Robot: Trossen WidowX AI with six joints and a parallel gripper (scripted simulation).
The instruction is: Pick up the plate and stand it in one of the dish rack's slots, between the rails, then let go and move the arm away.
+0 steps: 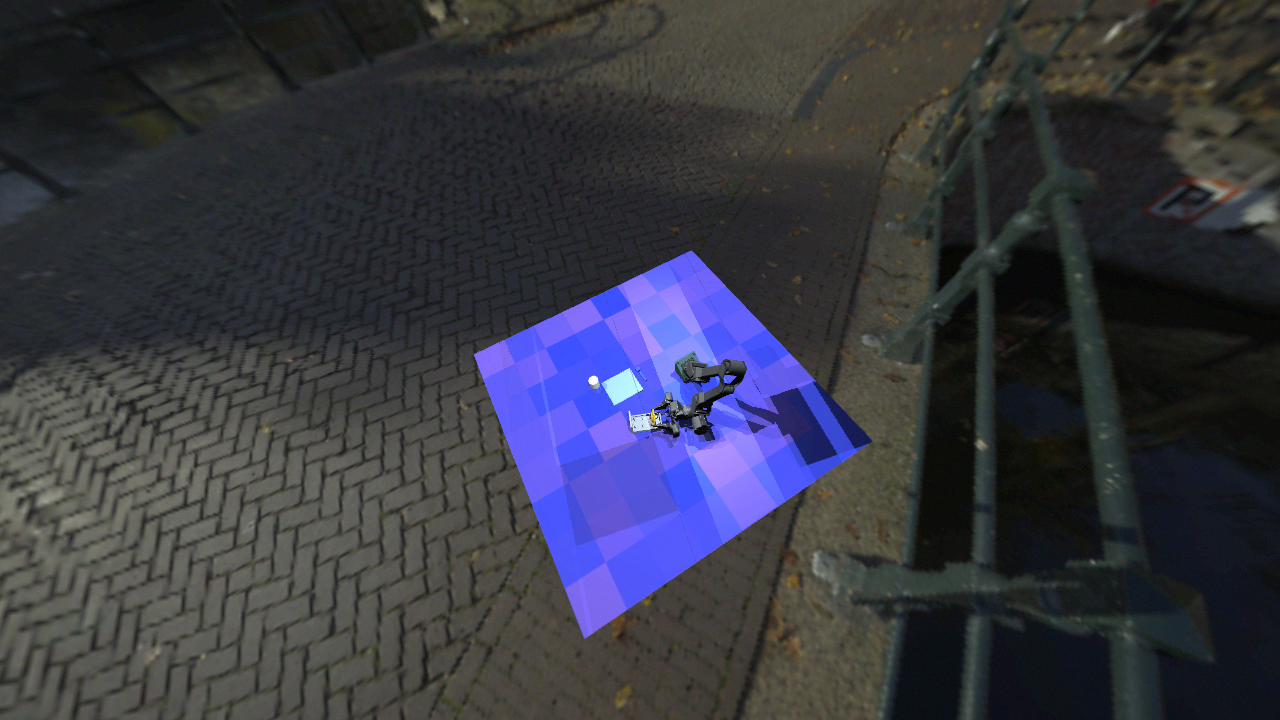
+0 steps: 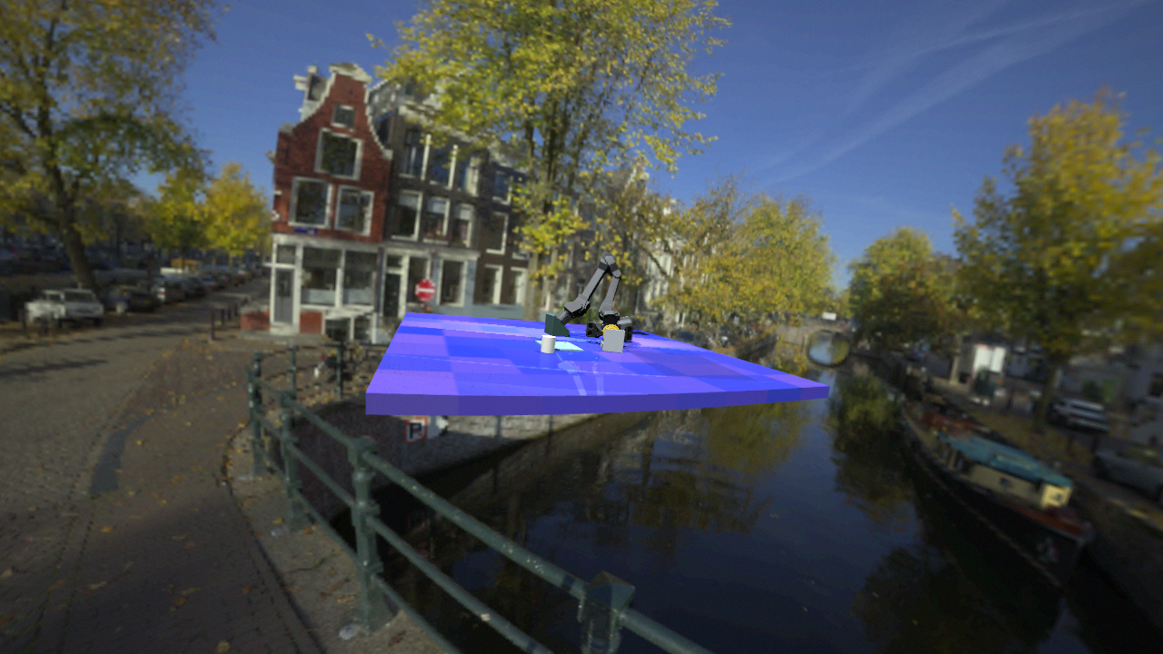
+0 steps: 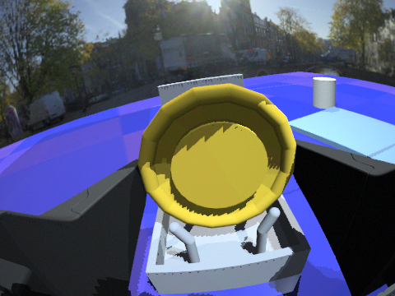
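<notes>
Right now the yellow plate is 1 cm behind my gripper tip. Also, from my gripper tip: blue spoon: 9 cm behind, 23 cm to the right, 5 cm below; then white cup: 11 cm ahead, 30 cm to the right, 3 cm below; then dish rack: 2 cm ahead, 1 cm to the right, 3 cm below.
</notes>
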